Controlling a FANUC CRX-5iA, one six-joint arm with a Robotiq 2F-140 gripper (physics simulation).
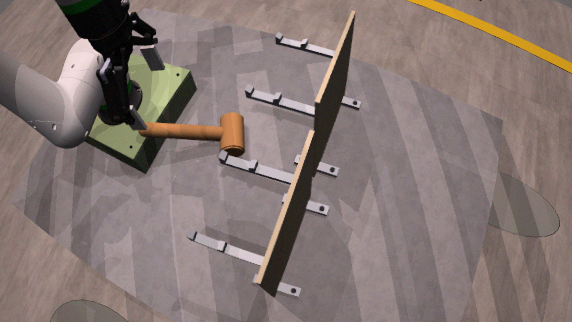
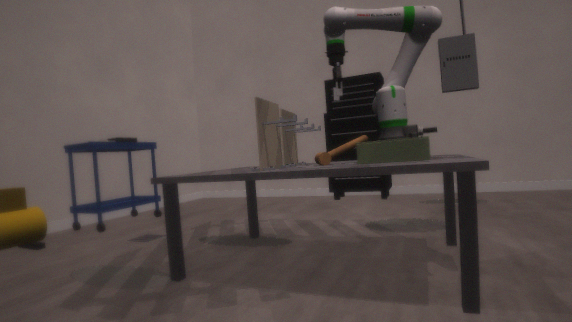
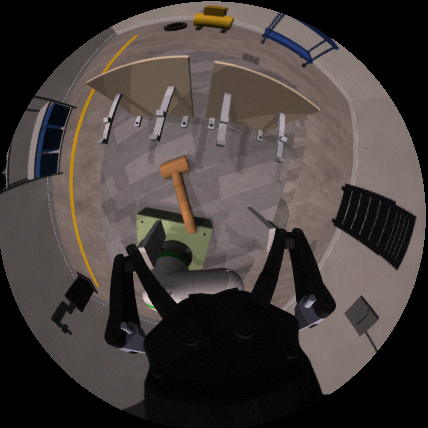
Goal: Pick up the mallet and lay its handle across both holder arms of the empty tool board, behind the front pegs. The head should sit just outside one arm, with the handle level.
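Places are measured from the arm's base along level axes (x right, y down, z ahead), in metres.
Pixels of known places: gripper, fingertip midpoint: [image 1: 149,97] [image 2: 338,98] [image 3: 204,222]; arm's base, link origin: [image 2: 394,140] [image 3: 174,254].
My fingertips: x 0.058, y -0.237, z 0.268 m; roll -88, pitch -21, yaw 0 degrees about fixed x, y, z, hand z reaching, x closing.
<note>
Ahead of a thing's pixels: the offset from my fingertips to its top centre. "*": to the spot under its first point. Level surfaces: height alone.
The orange-brown mallet @(* dy +0.270, dx -0.110, dz +0.078 m) [image 1: 232,132] [image 2: 323,158] [image 3: 175,167] has its head low on the table, and its handle @(* dy +0.241, dx -0.055, dz -0.023 m) [image 1: 185,131] [image 2: 350,145] [image 3: 184,202] slopes up with its end over the green base block. My gripper [image 1: 144,88] [image 2: 338,93] [image 3: 204,222] is open and empty, high above the table near the handle's end. Two upright tool boards stand side by side: one [image 1: 335,65] [image 3: 145,85] and the other [image 1: 292,215] [image 3: 250,90]. Each has two pegged grey holder arms, with no tool on them. Which board the task means, I cannot tell.
The green base block [image 1: 170,90] [image 2: 392,151] [image 3: 202,250] carries the arm's base. The grey table @(dy +0.332 m) [image 1: 400,150] [image 2: 215,175] bears the boards and block. A black drawer cabinet [image 2: 350,120] [image 3: 375,225] and a blue cart [image 2: 110,146] [image 3: 287,45] stand away from the table.
</note>
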